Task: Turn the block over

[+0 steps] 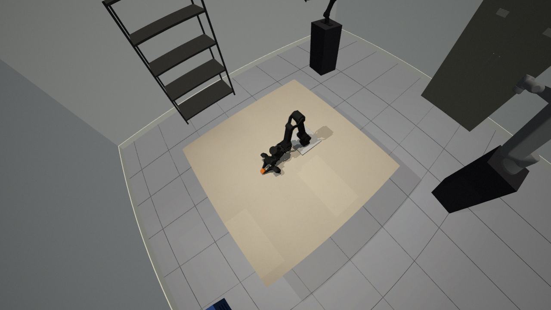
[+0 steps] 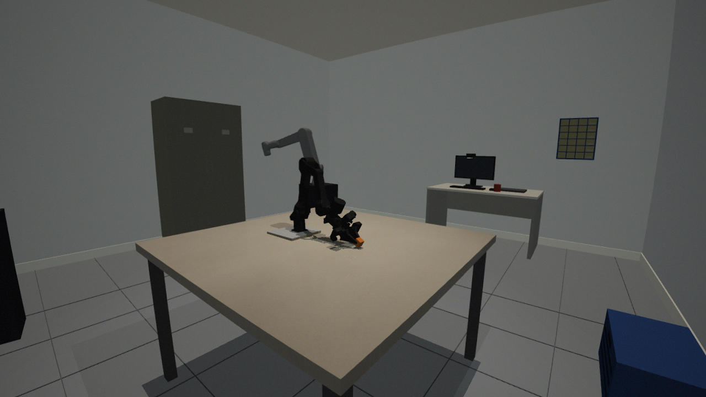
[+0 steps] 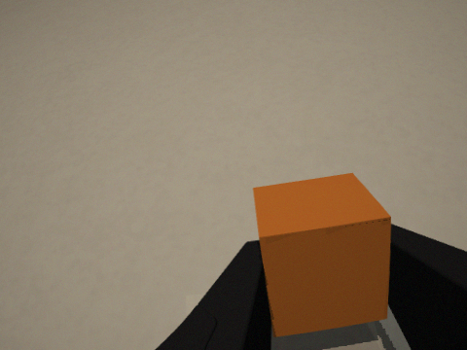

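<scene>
The block is 1 cm below my gripper tip.
</scene>
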